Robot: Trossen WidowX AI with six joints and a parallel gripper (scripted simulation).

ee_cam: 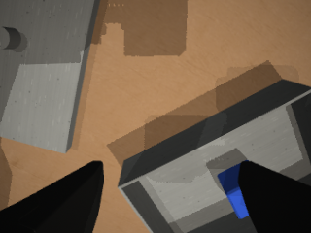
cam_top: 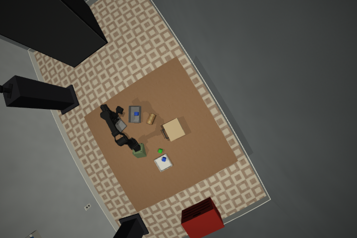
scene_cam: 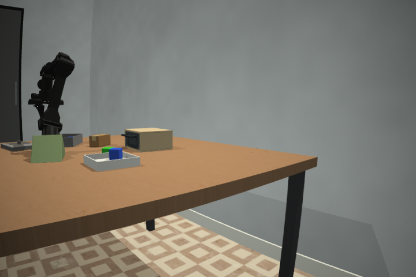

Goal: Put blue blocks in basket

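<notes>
Right now my hand is 160 mm short of the white basket, 620 mm to the left of it and 160 mm above it. The rest, counted from my hand: brown box: 250 mm ahead, 140 mm to the right, 130 mm below; grey lidded box: 140 mm behind, 30 mm to the right, 150 mm below; tan drawer unit: 430 mm ahead, 340 mm to the right, 130 mm below.
</notes>
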